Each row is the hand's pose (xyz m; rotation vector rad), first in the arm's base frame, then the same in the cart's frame.
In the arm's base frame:
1: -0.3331 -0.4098 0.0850 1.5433 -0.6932 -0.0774
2: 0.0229 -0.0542 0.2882 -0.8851 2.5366 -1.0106
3: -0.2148 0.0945 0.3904 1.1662 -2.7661 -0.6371
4: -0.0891 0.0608 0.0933 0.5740 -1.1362 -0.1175
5: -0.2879 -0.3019 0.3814 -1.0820 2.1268 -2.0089
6: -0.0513 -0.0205 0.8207 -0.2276 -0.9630 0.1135
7: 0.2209 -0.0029 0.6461 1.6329 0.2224 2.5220
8: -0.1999 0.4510 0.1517 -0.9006 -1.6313 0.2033
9: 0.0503 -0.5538 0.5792 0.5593 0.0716 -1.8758
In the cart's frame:
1: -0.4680 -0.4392 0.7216 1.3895 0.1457 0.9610
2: -0.6858 0.0566 0.7572 -1.9131 1.2931 -1.0230
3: -0.9425 -0.0827 0.8180 2.3107 -1.6573 0.0841
4: -0.7741 -0.0447 0.5435 0.8236 -0.7902 1.1011
5: -0.6290 -0.2954 0.9560 -1.5909 0.6854 -1.7307
6: -0.9018 0.1157 1.2471 0.0059 -1.1087 1.3404
7: -0.7526 0.3314 1.0571 -0.9037 -1.3052 -1.9810
8: -1.1732 0.0096 0.4680 -0.1323 -2.1183 1.2710
9: -0.3296 -0.0384 1.2035 0.2760 -0.0445 -0.7072

